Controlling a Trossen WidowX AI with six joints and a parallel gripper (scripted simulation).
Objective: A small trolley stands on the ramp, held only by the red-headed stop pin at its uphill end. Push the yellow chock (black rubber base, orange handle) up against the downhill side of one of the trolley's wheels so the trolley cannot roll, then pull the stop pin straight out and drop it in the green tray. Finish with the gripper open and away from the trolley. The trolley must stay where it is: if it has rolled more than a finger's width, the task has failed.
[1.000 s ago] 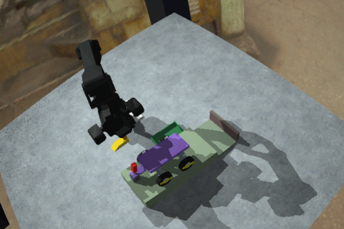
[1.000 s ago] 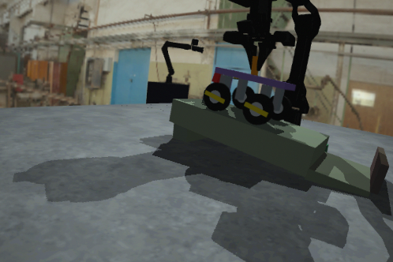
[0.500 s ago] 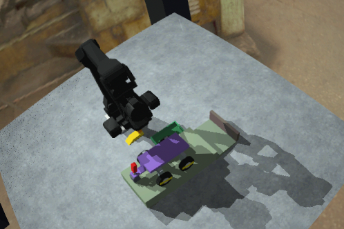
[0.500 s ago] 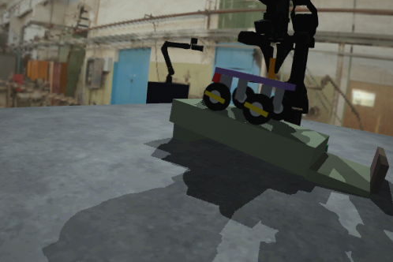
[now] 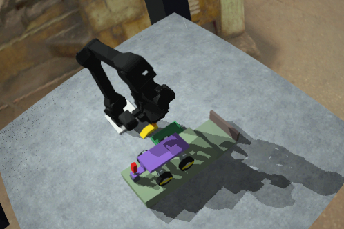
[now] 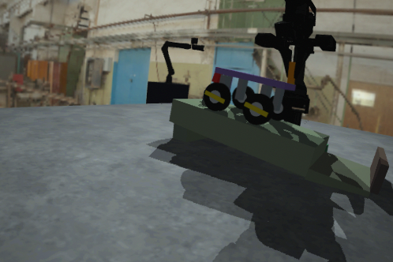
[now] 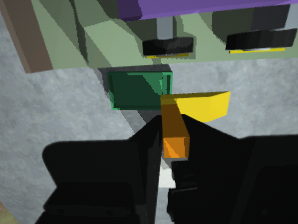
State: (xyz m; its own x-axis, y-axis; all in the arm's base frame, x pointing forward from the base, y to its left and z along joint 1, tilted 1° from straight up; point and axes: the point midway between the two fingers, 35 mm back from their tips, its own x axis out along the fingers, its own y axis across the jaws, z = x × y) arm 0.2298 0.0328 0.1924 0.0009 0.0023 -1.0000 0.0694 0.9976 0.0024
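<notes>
Right now my gripper tip is 8 cm short of the red-headed stop pin, 16 cm to the left of it and 4 cm above it. Round my gripper tip: green tray 1 cm behind, 4 cm to the left, 17 cm below; yellow chock 2 cm to the right, 1 cm below; purple trolley 11 cm ahead, 6 cm to the right, 5 cm below.
</notes>
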